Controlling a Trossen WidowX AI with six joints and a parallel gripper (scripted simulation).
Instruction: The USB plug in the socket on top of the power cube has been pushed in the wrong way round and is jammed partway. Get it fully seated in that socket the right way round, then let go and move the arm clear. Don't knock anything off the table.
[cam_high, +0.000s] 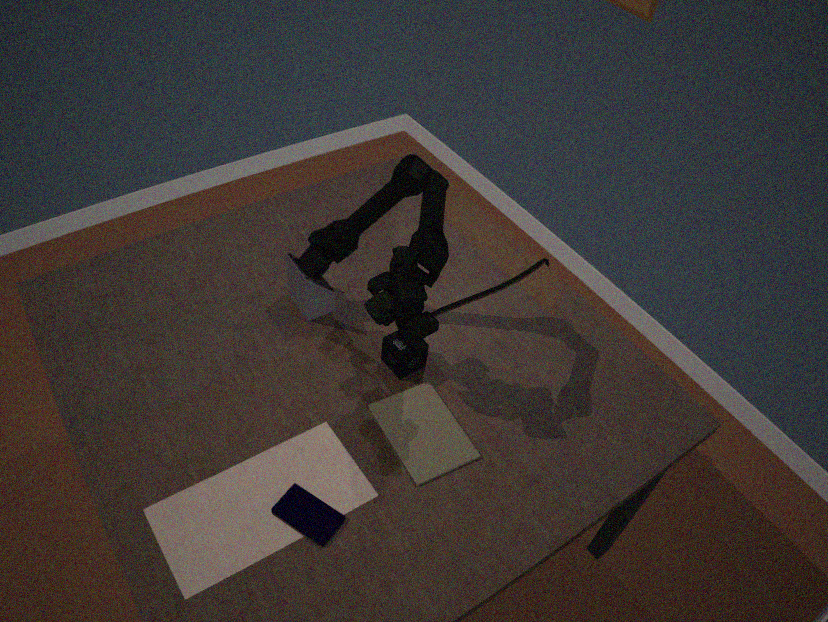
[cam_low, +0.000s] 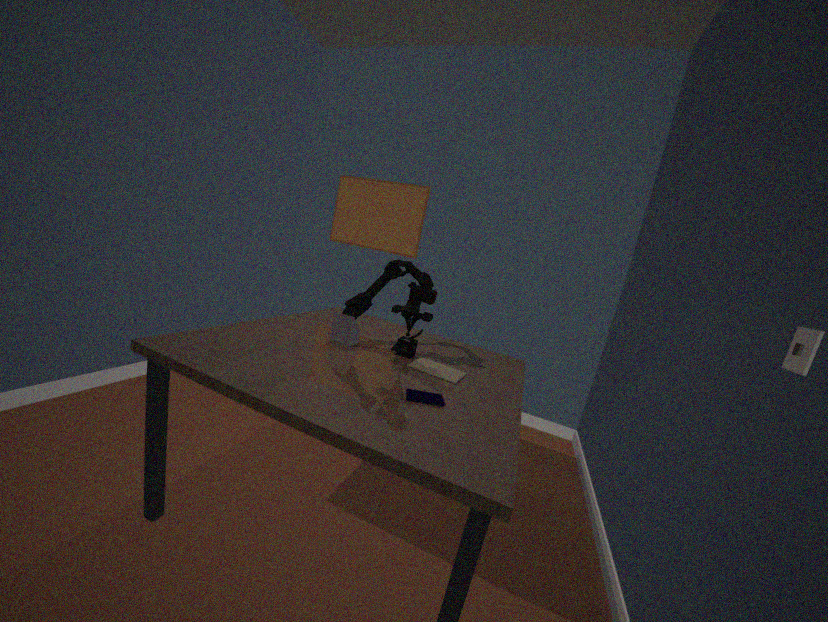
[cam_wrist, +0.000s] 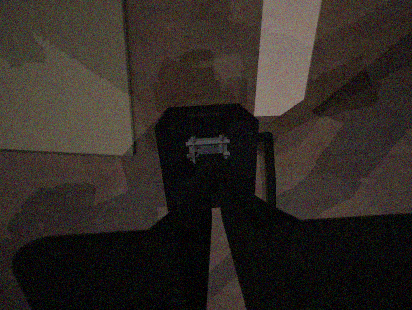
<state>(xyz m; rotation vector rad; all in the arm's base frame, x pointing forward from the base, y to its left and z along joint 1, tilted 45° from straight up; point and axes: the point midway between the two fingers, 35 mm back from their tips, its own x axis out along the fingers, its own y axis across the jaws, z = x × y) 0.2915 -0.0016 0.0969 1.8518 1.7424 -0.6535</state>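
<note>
The socket lies 5 cm below my gripper tip. Round my gripper tip: beige pad 18 cm ahead, 6 cm to the right, 12 cm below; dark blue card 22 cm ahead, 38 cm to the right, 12 cm below.
</note>
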